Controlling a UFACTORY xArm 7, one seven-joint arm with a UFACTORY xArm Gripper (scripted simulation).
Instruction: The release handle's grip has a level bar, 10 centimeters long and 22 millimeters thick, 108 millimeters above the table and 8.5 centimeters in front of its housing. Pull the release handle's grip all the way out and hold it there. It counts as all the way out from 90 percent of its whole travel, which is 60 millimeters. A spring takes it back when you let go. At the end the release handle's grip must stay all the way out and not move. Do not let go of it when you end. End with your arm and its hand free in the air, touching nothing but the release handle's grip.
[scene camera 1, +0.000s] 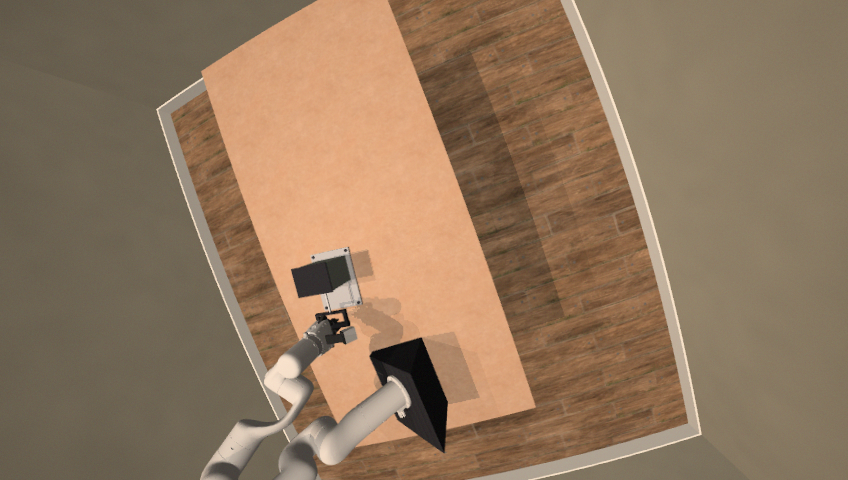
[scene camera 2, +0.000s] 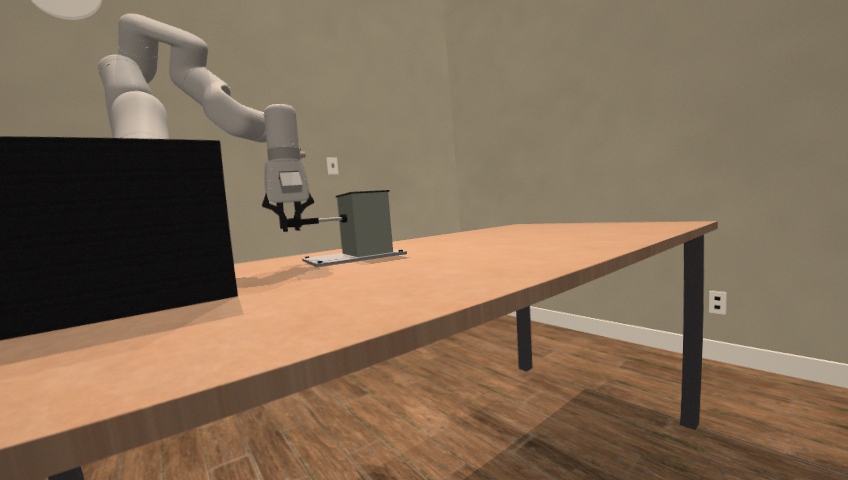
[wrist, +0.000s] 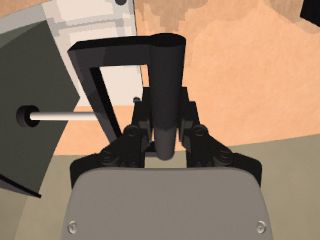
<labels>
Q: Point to my gripper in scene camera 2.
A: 291, 231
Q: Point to my gripper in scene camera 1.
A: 336, 323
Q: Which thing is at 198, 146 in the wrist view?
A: My gripper.
</labels>
